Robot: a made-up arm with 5 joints. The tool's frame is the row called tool.
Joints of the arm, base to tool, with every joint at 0 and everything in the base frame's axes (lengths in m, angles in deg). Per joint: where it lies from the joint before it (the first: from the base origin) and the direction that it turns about. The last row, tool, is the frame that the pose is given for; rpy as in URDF.
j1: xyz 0.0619 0 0.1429 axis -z
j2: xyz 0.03 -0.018 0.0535 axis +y
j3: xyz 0.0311 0 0.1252 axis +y
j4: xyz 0.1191 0 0.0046 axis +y
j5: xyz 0.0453 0.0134 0 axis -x
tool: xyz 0 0 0 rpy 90 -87.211 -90
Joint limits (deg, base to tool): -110..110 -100..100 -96.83..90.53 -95..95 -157.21..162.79
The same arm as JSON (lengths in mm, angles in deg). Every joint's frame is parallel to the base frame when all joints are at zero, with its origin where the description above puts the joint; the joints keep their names.
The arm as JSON. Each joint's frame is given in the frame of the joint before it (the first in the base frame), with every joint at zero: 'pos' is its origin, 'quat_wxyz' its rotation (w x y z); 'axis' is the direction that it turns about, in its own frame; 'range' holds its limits. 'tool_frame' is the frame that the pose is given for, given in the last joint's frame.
{"length_unit": "mm", "angle_unit": "deg", "joints": [
  {"joint": "j1", "pos": [61.9, 0.0, 142.9], "quat_wxyz": [1.0, 0.0, 0.0, 0.0], "axis": [0.0, 0.0, -1.0], "range": [-110.0, 110.0]},
  {"joint": "j2", "pos": [30.0, -18.0, 53.5], "quat_wxyz": [1.0, 0.0, 0.0, 0.0], "axis": [0.0, 1.0, 0.0], "range": [-100.0, 100.0]},
  {"joint": "j3", "pos": [31.1, 0.0, 125.2], "quat_wxyz": [1.0, 0.0, 0.0, 0.0], "axis": [0.0, 1.0, 0.0], "range": [-96.83, 90.53]},
  {"joint": "j4", "pos": [119.1, 0.0, 4.6], "quat_wxyz": [1.0, 0.0, 0.0, 0.0], "axis": [0.0, 1.0, 0.0], "range": [-95.0, 95.0]},
  {"joint": "j5", "pos": [45.3, 13.4, 0.0], "quat_wxyz": [1.0, 0.0, 0.0, 0.0], "axis": [-1.0, 0.0, 0.0], "range": [-157.21, 162.79]}
], "tool_frame": {"pos": [0.0, 0.0, 0.0], "quat_wxyz": [0.706897, 0.017208, -0.706897, -0.017208]}}

